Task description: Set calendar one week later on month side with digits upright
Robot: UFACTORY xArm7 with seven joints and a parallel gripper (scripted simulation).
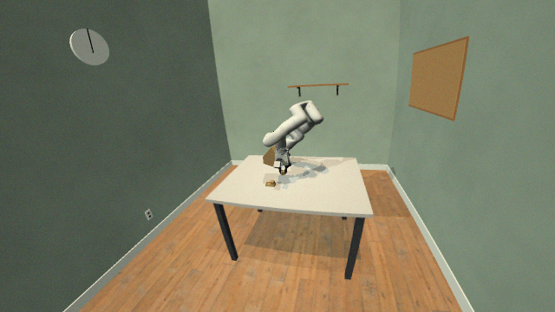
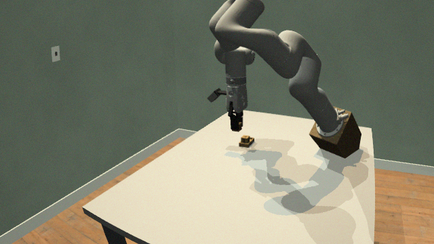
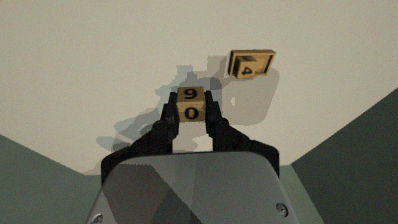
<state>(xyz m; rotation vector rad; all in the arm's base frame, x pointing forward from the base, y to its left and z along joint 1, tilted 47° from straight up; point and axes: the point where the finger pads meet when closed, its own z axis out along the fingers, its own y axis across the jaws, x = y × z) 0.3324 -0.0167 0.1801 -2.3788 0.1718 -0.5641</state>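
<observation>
Now: the wooden calendar tray 11 cm to the right of my hand and 12 cm below it. From my hand the other things lie so: digit cube (1 cm below).
</observation>
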